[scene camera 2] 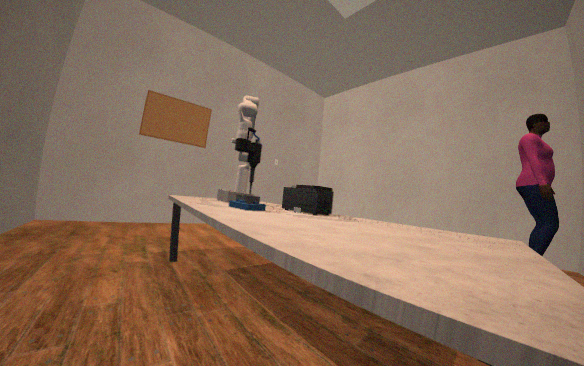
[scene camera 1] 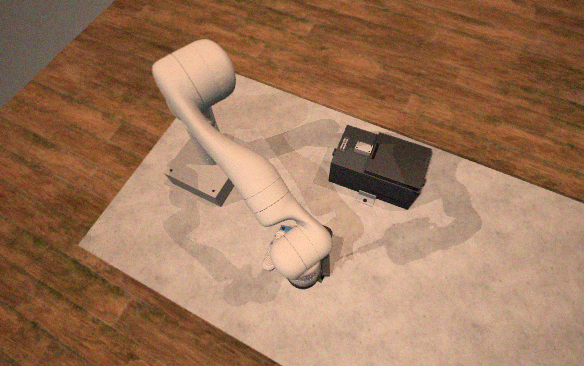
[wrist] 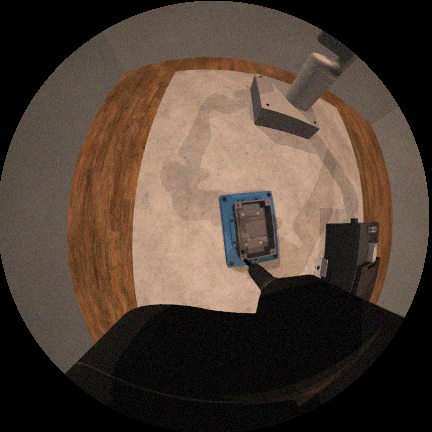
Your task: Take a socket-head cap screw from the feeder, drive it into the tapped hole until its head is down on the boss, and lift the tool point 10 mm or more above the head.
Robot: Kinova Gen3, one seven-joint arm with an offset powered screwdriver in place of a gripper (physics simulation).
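Note:
The screwdriver, my tool in place of a gripper, points down with its tip point(scene camera 2: 251, 193) point(wrist: 246, 261) at the near-left corner of the open grey housing point(scene camera 2: 245, 198) point(wrist: 237, 225) in the wrist view. Whether the tip touches the corner boss, and whether a screw is on it, is too small to tell. The housing sits on a blue plate point(scene camera 1: 285, 228) point(scene camera 2: 247, 206) point(wrist: 227, 235). The arm hides most of both in scene camera 1. The black feeder point(scene camera 1: 400, 160) point(scene camera 2: 307, 200) point(wrist: 341, 250) stands apart from the plate, with a small light bracket point(scene camera 1: 365, 199) point(wrist: 321, 267) at its side. The tapped hole is not discernible.
The arm's grey base block point(scene camera 1: 200, 180) point(wrist: 285, 122) stands on the pale table point(scene camera 1: 450, 300) point(scene camera 2: 375, 255) point(wrist: 170, 260), beyond the blue plate in the wrist view. A person in a pink top point(scene camera 2: 535, 160) stands beyond the table at the right of scene camera 2.

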